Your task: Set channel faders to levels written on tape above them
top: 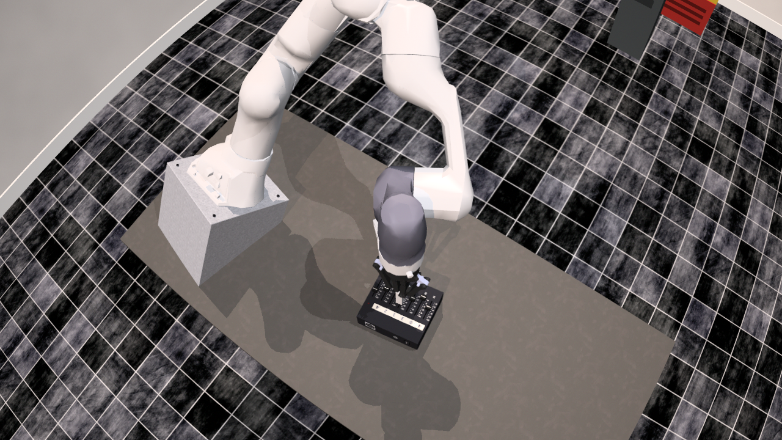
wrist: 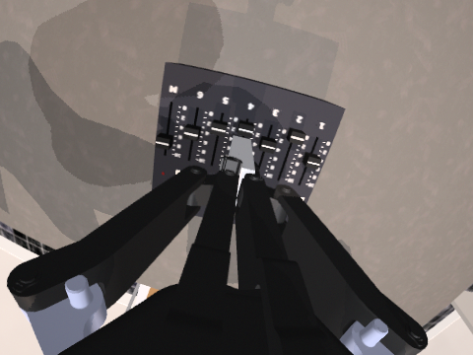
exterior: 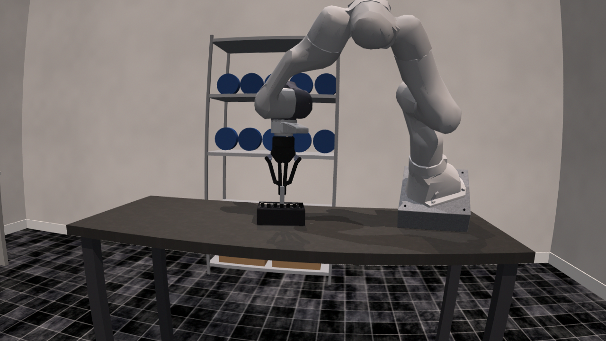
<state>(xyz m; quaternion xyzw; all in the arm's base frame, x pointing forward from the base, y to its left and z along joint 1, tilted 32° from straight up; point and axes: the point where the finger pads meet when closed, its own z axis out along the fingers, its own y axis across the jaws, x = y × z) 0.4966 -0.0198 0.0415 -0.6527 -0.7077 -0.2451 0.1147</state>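
Now: hand 70 mm past the master fader, 10 mm to the left of it and 30 mm above it.
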